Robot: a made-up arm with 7 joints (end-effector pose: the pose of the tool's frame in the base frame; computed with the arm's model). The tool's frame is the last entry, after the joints.
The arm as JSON. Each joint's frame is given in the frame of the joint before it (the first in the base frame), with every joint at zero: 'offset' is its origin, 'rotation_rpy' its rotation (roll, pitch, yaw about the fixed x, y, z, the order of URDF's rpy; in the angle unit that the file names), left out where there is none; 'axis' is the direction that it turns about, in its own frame. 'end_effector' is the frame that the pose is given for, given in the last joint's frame.
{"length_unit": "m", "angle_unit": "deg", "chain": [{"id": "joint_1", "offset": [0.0, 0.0, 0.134], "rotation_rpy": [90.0, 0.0, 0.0], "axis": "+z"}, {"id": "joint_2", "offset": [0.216, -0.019, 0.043], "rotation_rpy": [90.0, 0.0, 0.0], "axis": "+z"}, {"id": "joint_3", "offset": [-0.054, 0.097, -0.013], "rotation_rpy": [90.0, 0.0, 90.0], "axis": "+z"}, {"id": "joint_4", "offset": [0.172, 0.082, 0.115], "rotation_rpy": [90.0, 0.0, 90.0], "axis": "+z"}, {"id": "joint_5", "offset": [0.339, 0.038, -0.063], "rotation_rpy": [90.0, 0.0, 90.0], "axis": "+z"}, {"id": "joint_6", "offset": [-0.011, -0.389, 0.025], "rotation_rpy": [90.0, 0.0, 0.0], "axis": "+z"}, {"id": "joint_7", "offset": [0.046, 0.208, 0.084], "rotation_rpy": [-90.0, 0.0, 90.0], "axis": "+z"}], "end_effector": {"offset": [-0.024, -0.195, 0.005], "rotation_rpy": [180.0, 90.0, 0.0]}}
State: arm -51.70 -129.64 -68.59 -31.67 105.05 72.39 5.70
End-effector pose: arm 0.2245 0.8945 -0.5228 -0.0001 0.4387 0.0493 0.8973
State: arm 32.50 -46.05 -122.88 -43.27 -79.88 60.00 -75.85
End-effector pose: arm -0.0790 -0.5344 0.1435 -0.3063 0.1848 -0.5944 0.7202
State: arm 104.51 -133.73 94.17 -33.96 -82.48 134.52 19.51
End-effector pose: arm 0.0526 -0.3518 0.9330 0.6512 -0.3212 -0.2607 0.6362
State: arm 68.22 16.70 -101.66 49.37 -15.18 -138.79 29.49
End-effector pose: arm 0.5835 -0.4384 0.1846 0.3660 0.7060 -0.5289 0.2965
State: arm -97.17 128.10 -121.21 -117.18 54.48 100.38 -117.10
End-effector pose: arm -0.0797 0.4888 -0.0874 0.4698 0.6411 -0.5844 0.1633
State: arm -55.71 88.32 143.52 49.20 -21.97 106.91 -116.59
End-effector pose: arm 0.5311 -0.2952 0.2129 -0.9551 0.2821 0.0606 0.0669
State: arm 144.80 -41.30 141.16 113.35 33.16 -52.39 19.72
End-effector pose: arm -0.5824 -0.4299 0.9107 0.9362 -0.2257 -0.1569 0.2192
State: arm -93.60 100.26 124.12 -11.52 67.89 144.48 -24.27
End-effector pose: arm 0.4434 -0.6473 -0.1882 -0.9705 -0.2025 0.0867 0.0977
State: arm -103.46 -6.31 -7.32 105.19 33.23 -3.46 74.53
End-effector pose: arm 0.2202 0.3129 -0.8087 -0.5351 0.1241 -0.2081 0.8093
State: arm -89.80 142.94 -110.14 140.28 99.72 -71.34 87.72
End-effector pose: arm 0.3372 -0.5414 -0.4712 -0.8829 -0.4670 0.0480 0.0033
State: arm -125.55 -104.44 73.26 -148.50 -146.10 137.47 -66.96
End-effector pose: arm -0.8285 0.1486 -0.2385 -0.3097 0.7986 -0.3979 0.3288
